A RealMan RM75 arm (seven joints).
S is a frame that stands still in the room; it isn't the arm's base.
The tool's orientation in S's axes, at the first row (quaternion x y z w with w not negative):
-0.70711, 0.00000, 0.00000, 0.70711
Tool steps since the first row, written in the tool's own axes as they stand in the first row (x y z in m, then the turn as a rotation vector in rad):
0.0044, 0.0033, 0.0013, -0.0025, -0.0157, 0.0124
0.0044, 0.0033, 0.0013, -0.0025, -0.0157, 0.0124
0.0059, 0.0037, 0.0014, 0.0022, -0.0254, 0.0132
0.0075, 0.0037, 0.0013, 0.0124, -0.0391, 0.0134
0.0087, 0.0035, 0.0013, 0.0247, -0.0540, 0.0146
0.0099, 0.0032, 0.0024, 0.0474, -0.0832, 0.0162
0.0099, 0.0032, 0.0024, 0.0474, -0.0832, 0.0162
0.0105, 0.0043, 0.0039, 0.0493, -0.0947, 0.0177
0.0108, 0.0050, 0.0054, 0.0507, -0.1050, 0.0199
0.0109, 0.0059, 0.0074, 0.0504, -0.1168, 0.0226
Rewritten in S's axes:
0.0044, 0.0013, -0.0033, -0.0025, 0.0124, 0.0157
0.0044, 0.0013, -0.0033, -0.0025, 0.0124, 0.0157
0.0059, 0.0014, -0.0037, 0.0022, 0.0132, 0.0254
0.0075, 0.0013, -0.0037, 0.0124, 0.0134, 0.0391
0.0087, 0.0013, -0.0035, 0.0247, 0.0146, 0.0540
0.0099, 0.0024, -0.0032, 0.0474, 0.0162, 0.0832
0.0099, 0.0024, -0.0032, 0.0474, 0.0162, 0.0832
0.0105, 0.0039, -0.0043, 0.0493, 0.0177, 0.0947
0.0108, 0.0054, -0.0050, 0.0507, 0.0199, 0.1050
0.0109, 0.0074, -0.0059, 0.0504, 0.0226, 0.1168

